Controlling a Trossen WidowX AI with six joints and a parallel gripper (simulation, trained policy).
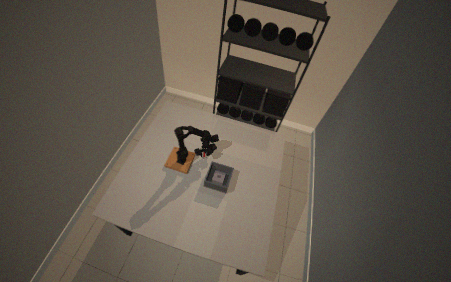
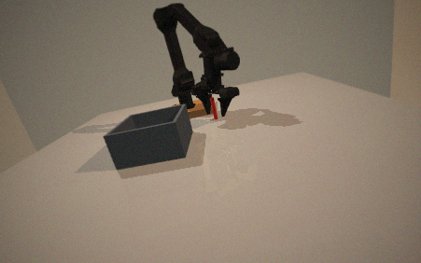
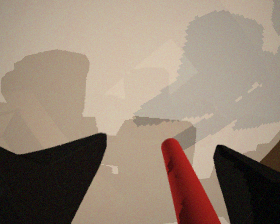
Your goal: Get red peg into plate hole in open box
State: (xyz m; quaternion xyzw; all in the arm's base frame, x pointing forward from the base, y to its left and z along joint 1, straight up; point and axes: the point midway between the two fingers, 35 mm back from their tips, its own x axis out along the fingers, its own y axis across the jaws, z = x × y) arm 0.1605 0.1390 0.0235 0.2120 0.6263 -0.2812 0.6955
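The red peg is 1 cm behind my gripper tip and 2 cm above it. Also, from my gripper tip: light plate (19 cm ahead, 16 cm to the right, 3 cm above); dark box (19 cm ahead, 16 cm to the right, 1 cm above).
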